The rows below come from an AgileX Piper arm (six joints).
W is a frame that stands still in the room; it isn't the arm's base.
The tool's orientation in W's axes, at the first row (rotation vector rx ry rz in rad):
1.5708, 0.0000, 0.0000
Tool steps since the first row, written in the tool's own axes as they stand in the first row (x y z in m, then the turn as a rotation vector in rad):
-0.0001, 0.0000, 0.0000, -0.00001, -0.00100, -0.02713
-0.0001, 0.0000, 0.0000, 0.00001, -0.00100, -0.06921
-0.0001, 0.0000, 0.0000, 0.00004, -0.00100, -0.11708
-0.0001, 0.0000, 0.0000, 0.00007, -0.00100, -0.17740
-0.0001, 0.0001, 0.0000, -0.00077, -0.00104, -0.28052
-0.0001, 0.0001, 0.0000, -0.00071, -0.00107, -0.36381
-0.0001, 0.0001, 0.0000, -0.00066, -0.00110, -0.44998
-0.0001, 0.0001, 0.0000, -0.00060, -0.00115, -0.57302
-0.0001, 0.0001, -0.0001, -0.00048, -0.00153, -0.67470
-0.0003, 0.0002, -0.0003, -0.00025, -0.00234, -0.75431
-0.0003, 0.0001, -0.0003, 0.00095, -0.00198, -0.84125
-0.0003, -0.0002, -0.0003, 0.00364, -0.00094, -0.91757
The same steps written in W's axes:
-0.0001, 0.0000, 0.0000, -0.00001, 0.02713, -0.00100
-0.0001, 0.0000, 0.0000, 0.00001, 0.06921, -0.00100
-0.0001, 0.0000, 0.0000, 0.00004, 0.11708, -0.00100
-0.0001, 0.0000, 0.0000, 0.00007, 0.17740, -0.00100
-0.0001, 0.0000, 0.0001, -0.00077, 0.28052, -0.00104
-0.0001, 0.0000, 0.0001, -0.00071, 0.36381, -0.00107
-0.0001, 0.0000, 0.0001, -0.00066, 0.44998, -0.00110
-0.0001, 0.0000, 0.0001, -0.00060, 0.57302, -0.00115
-0.0001, 0.0001, 0.0001, -0.00048, 0.67470, -0.00153
-0.0003, 0.0003, 0.0002, -0.00025, 0.75431, -0.00234
-0.0003, 0.0003, 0.0001, 0.00095, 0.84125, -0.00198
-0.0003, 0.0003, -0.0002, 0.00364, 0.91757, -0.00094

